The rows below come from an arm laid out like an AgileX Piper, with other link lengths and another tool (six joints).
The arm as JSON. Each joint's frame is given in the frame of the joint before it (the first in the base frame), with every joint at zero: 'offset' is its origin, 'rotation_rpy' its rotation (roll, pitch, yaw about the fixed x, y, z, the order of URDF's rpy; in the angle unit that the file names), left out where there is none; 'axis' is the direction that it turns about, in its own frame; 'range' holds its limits. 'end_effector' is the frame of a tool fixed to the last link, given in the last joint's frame.
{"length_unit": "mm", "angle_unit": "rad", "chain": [
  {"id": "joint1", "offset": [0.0, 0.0, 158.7], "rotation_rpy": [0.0, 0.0, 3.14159], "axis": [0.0, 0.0, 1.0], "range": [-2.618, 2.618]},
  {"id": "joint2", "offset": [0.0, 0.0, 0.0], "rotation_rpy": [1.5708, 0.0, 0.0], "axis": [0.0, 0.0, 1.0], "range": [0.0, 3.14]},
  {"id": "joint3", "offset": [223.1, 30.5, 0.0], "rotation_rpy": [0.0, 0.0, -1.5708], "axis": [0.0, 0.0, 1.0], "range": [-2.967, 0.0]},
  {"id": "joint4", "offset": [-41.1, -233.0, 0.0], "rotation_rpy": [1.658, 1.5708, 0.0], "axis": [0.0, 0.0, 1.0], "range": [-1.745, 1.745]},
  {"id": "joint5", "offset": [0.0, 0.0, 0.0], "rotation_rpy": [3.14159, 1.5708, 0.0], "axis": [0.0, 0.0, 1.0], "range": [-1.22, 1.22]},
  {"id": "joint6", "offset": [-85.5, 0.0, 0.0], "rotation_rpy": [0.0, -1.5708, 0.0], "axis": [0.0, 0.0, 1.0], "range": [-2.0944, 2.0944]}
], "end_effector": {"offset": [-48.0, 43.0, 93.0], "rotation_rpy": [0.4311, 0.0, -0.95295]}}
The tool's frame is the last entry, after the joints.
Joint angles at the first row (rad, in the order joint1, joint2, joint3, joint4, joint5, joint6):
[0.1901 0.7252 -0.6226 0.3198 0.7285 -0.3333]
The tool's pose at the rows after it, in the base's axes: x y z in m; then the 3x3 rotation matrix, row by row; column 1 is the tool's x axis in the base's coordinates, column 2 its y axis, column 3 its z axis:
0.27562, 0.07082, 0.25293; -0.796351, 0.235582, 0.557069; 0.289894, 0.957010, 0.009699; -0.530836, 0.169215, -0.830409
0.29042, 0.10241, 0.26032; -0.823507, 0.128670, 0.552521; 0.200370, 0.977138, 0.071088; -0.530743, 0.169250, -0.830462
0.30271, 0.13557, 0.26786; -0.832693, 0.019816, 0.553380; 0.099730, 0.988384, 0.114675; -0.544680, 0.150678, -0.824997
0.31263, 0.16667, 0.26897; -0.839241, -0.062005, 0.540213; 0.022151, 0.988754, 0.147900; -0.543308, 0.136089, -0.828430
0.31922, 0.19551, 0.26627; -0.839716, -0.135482, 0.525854; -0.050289, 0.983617, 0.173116; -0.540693, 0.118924, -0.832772
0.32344, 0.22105, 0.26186; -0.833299, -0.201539, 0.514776; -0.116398, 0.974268, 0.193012; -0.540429, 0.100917, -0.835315
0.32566, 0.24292, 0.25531; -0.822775, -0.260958, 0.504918; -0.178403, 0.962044, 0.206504; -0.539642, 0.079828, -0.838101
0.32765, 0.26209, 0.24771; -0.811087, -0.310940, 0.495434; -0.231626, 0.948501, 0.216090; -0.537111, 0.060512, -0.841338
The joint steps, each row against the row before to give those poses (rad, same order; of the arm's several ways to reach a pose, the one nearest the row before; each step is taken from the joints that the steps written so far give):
[0.0472 0.1695 -0.0845 0.0754 -0.0039 -0.0809]
[0.0637 0.1187 -0.0977 0.0524 0.0000 -0.0768]
[0.0748 0.1122 -0.1032 0.0112 -0.0001 -0.0513]
[0.0681 0.1092 -0.0943 0.0022 0.0000 -0.0221]
[0.0592 0.0970 -0.0799 0.0000 0.0000 -0.0223]
[0.0485 0.0839 -0.0668 0.0011 -0.0012 -0.0274]
[0.0394 0.0722 -0.0533 0.0000 -0.0009 -0.0307]
[0.0320 0.0677 -0.0491 0.0000 -0.0008 -0.0279]

